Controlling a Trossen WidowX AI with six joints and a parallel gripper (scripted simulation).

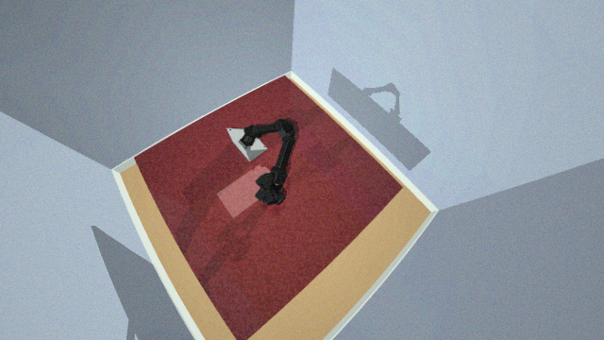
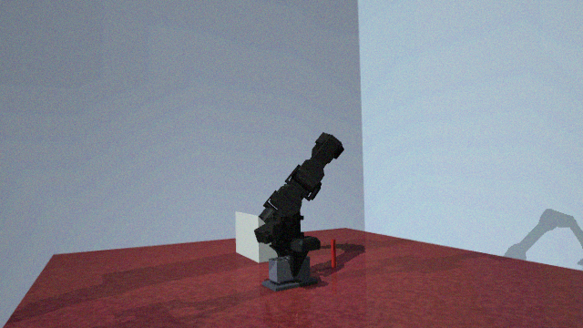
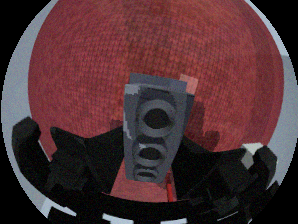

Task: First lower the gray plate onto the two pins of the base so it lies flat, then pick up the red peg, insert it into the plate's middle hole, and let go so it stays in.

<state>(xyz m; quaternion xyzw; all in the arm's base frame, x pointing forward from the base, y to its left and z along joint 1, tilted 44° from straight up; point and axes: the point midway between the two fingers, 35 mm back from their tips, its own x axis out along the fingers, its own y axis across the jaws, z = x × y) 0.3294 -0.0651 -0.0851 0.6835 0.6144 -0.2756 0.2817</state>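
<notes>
My gripper tip is 10 mm above the dark base. From my gripper tip the other things lie so: red peg: 70 mm behind, 200 mm to the left, 20 mm above; then gray plate: 30 mm above.
</notes>
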